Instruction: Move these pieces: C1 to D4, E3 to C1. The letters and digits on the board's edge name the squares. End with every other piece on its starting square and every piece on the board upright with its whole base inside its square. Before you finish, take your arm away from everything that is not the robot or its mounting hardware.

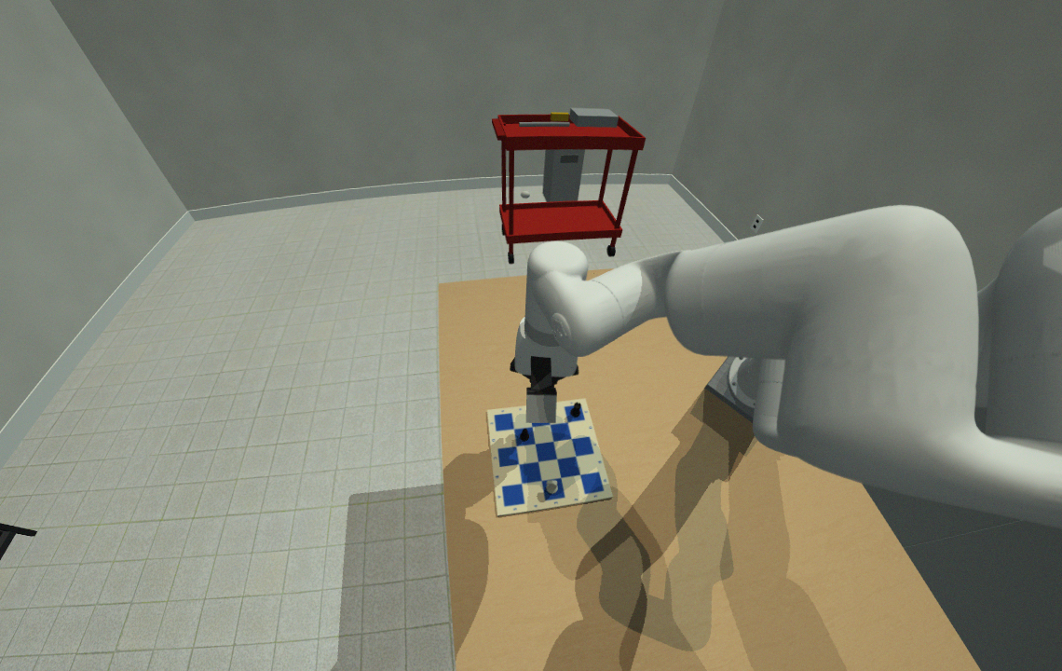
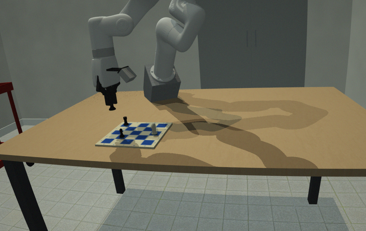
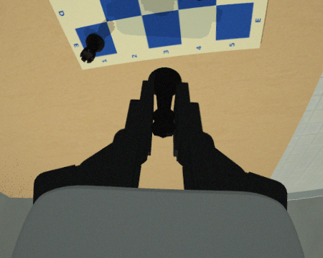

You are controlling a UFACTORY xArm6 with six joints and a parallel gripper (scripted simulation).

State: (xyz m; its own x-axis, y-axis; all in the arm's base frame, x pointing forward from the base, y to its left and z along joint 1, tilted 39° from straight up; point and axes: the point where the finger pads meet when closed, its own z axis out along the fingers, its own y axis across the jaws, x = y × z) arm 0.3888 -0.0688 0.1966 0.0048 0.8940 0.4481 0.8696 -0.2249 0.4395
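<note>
Now: hand 20 mm past the blue-and-cream chessboard, 80 mm to the right of it and 130 mm above it. The rest, counted from my hand: white piece: 30 mm behind, 150 mm to the left, 120 mm below; black piece: 10 mm below.
</note>
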